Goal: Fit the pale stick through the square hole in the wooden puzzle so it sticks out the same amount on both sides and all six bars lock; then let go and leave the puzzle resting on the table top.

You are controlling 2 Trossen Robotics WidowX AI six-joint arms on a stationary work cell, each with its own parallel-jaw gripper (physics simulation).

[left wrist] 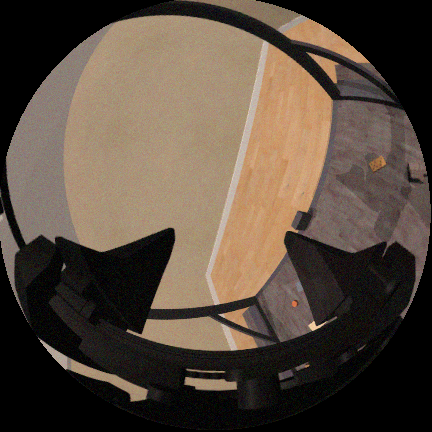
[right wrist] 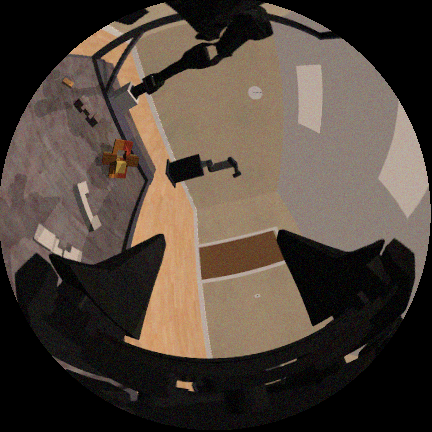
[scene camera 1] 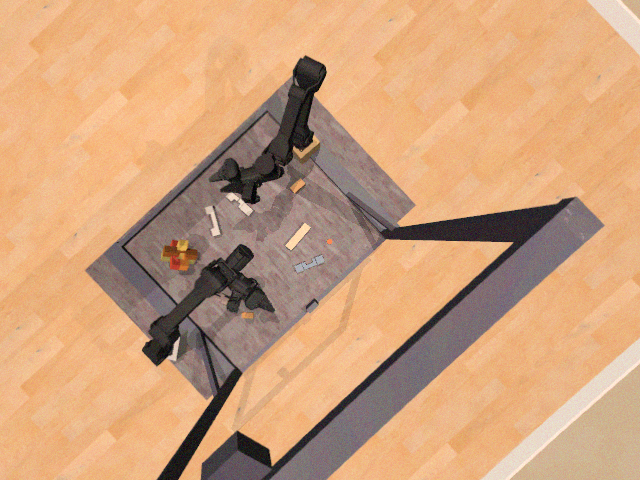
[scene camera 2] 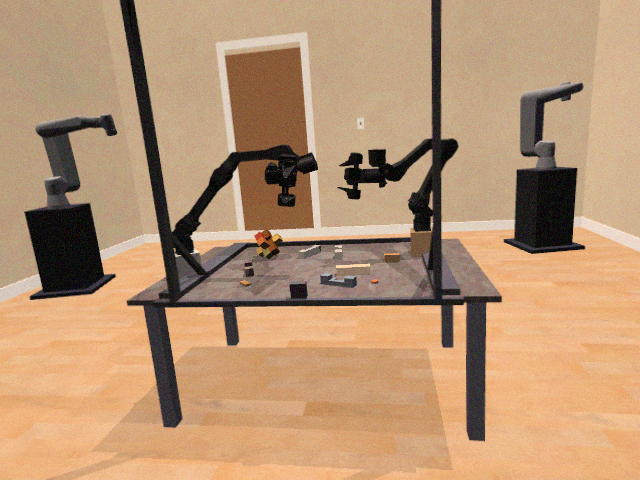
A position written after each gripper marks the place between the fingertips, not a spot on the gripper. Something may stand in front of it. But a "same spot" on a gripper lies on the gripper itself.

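In the left wrist view the right gripper is out of frame, while the right gripper does show in the right wrist view, in scene camera 1 and in scene camera 2 [338, 176]. On the right gripper, [right wrist: 330, 281] and [scene camera 1: 225, 174] are the same spot.
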